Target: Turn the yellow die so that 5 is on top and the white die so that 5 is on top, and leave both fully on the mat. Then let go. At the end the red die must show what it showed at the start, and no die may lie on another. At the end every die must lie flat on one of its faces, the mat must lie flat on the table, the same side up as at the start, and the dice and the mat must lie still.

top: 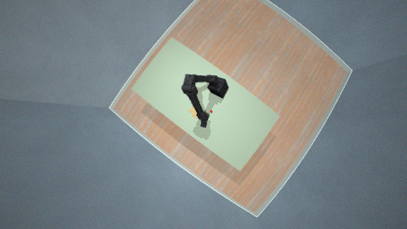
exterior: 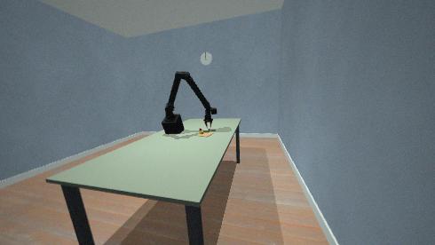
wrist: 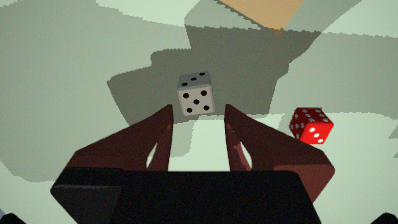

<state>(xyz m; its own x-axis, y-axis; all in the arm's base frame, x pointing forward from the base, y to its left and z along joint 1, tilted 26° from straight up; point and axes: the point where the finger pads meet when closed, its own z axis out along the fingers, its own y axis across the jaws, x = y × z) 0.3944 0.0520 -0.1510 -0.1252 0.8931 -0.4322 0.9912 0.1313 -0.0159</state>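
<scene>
My gripper is now 30 mm above the white die. The rest, counted from my hand: tan mat (140 mm to the right, 40 mm below, 10 mm behind); then red die (110 mm behind, 30 mm below, 20 mm to the left); then yellow die (140 mm to the right, 40 mm behind, 30 mm below).
</scene>
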